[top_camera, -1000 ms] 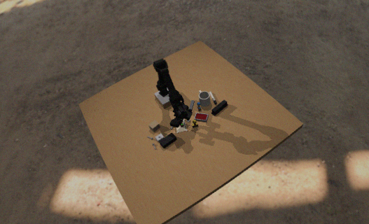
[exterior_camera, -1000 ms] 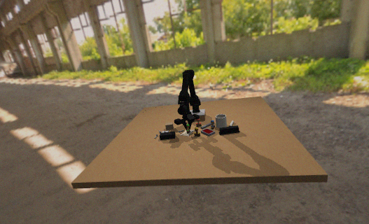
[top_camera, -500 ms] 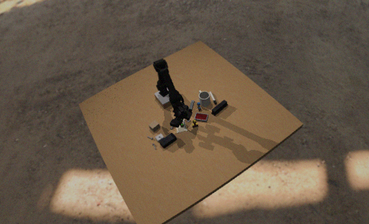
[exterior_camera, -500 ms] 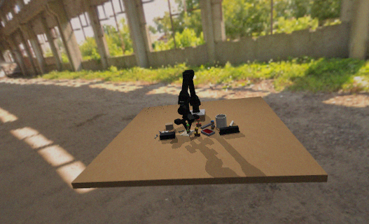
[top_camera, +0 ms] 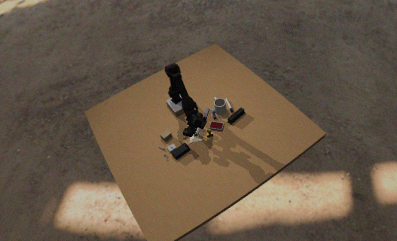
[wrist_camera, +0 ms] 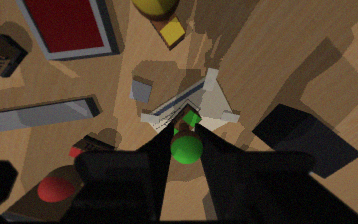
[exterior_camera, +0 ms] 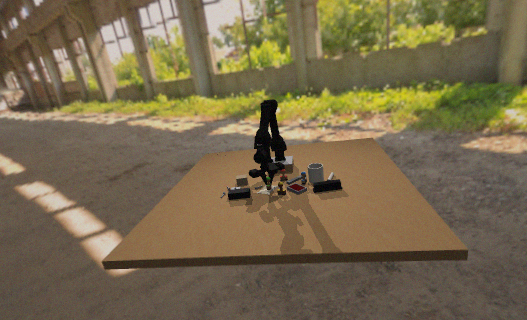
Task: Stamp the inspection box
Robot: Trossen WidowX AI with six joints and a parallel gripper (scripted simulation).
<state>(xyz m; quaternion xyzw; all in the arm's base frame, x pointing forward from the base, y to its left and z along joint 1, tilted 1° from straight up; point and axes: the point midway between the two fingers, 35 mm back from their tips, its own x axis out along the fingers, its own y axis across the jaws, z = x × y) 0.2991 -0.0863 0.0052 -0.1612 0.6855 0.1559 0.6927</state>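
Now: gripper tip 10 mm to the left of the white card and 30 mm above it. The rest, counted from my gripper tip: red-knobbed stamp (90 mm behind, 90 mm to the left, 10 mm below); then green-knobbed stamp (right at my gripper tip); then yellow-knobbed stamp (80 mm ahead, 60 mm to the left, 10 mm below).
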